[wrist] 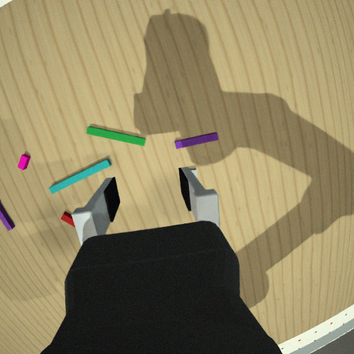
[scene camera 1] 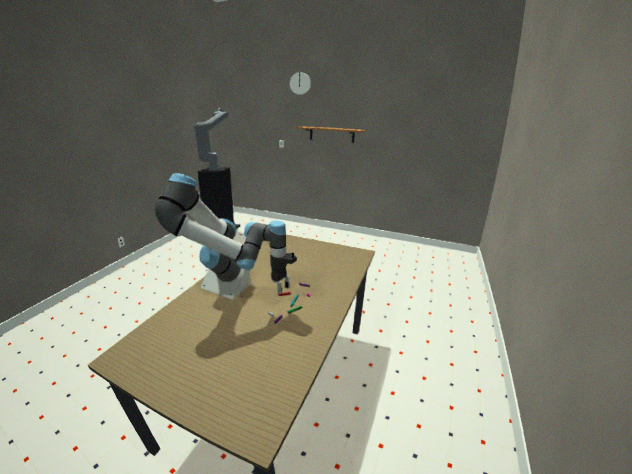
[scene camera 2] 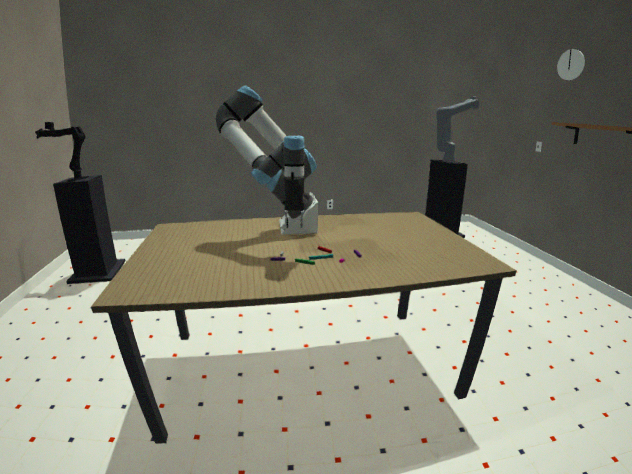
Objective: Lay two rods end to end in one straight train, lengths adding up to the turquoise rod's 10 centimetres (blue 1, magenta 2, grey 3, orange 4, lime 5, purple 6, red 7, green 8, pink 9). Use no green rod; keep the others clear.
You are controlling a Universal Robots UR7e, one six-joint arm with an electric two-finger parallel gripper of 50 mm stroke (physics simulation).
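Seen in the pictures: gripper, fingertip midpoint: (scene camera 1: 283, 290) (scene camera 2: 294, 227); arm's base at its link origin: (scene camera 1: 228, 269).
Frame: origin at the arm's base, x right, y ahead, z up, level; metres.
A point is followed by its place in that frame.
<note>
My gripper (scene camera 1: 283, 287) {z 0.031, x 0.116, y 0.391 m} (scene camera 2: 294, 225) {z 0.031, x 0.116, y 0.391 m} (wrist: 148, 185) is open and empty above the table. The turquoise rod (scene camera 1: 294, 300) {z -0.093, x 0.018, y 0.408 m} (scene camera 2: 321, 257) {z -0.099, x 0.010, y 0.411 m} (wrist: 80, 176) lies between the red rod (scene camera 1: 284, 293) {z -0.093, x -0.022, y 0.333 m} (scene camera 2: 324, 249) {z -0.097, x -0.024, y 0.336 m} (wrist: 67, 218) and the green rod (scene camera 1: 294, 309) {z -0.094, x 0.088, y 0.436 m} (scene camera 2: 304, 261) {z -0.097, x 0.086, y 0.438 m} (wrist: 116, 136). A finger partly hides the red rod in the wrist view. A grey rod (scene camera 1: 271, 313) {z -0.093, x 0.161, y 0.340 m} (scene camera 2: 281, 253) {z -0.093, x 0.163, y 0.347 m} lies near one purple rod (scene camera 1: 278, 319) {z -0.096, x 0.187, y 0.390 m} (scene camera 2: 277, 259) {z -0.099, x 0.186, y 0.392 m} (wrist: 196, 140); the grey does not show in the wrist view. A magenta rod (scene camera 1: 308, 295) {z -0.096, x -0.055, y 0.461 m} (scene camera 2: 342, 260) {z -0.097, x -0.062, y 0.463 m} (wrist: 24, 162) and a second purple rod (scene camera 1: 304, 284) {z -0.094, x -0.146, y 0.405 m} (scene camera 2: 357, 253) {z -0.097, x -0.147, y 0.408 m} (wrist: 6, 216) lie apart.
The rods lie on a wooden table (scene camera 1: 219, 392) {z -0.103, x 0.657, y 0.353 m} (scene camera 2: 408, 255) {z -0.104, x -0.359, y 0.468 m}. The arm's white base (scene camera 1: 224, 285) {z -0.062, x 0.072, y 0.009 m} (scene camera 2: 301, 224) {z 0.046, x 0.091, y 0.409 m} stands at the table's back edge. The arm's shadow falls over the table. Two other arms stand on black pedestals (scene camera 2: 84, 224) (scene camera 2: 446, 193) behind the table.
</note>
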